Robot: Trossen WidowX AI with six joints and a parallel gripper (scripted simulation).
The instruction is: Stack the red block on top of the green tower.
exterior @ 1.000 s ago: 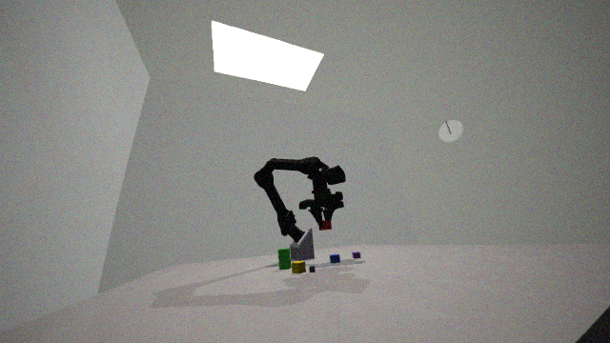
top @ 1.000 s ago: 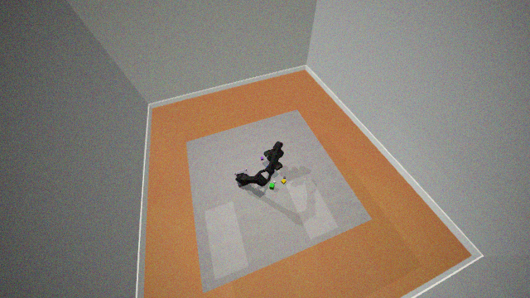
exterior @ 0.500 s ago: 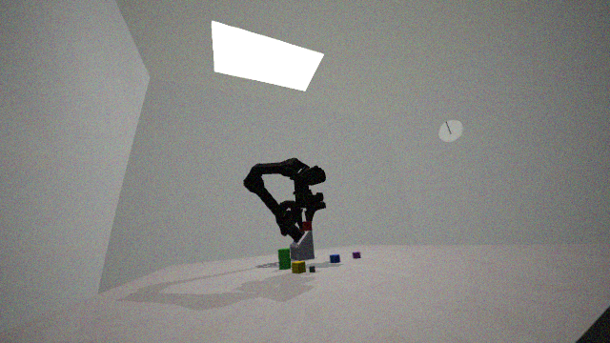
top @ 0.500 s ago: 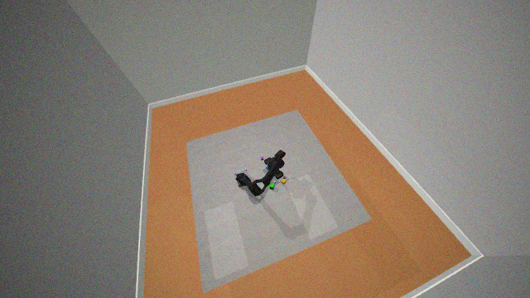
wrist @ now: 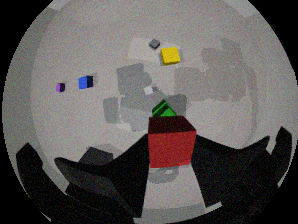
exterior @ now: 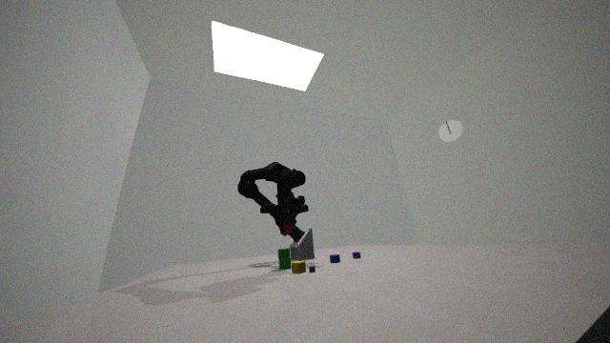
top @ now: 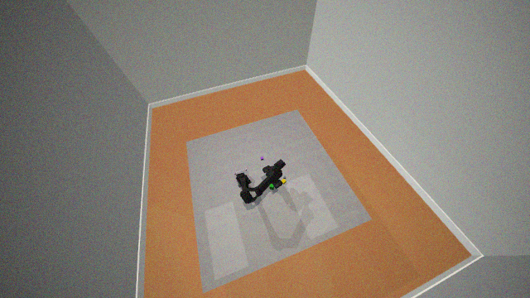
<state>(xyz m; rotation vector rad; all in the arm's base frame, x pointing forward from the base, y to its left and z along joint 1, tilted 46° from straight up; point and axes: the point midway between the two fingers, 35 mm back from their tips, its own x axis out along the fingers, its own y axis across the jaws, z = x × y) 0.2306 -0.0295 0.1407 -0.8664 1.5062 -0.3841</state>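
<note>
The yellow block is 11 cm below my gripper tip, 11 cm ahead of it and 1 cm to the left of it. The rest, counted from my gripper tip: blue block (18 cm to the left, 11 cm below, 2 cm ahead); then small dark block (13 cm ahead, 12 cm below, 4 cm to the left); then red block (1 cm above).
</note>
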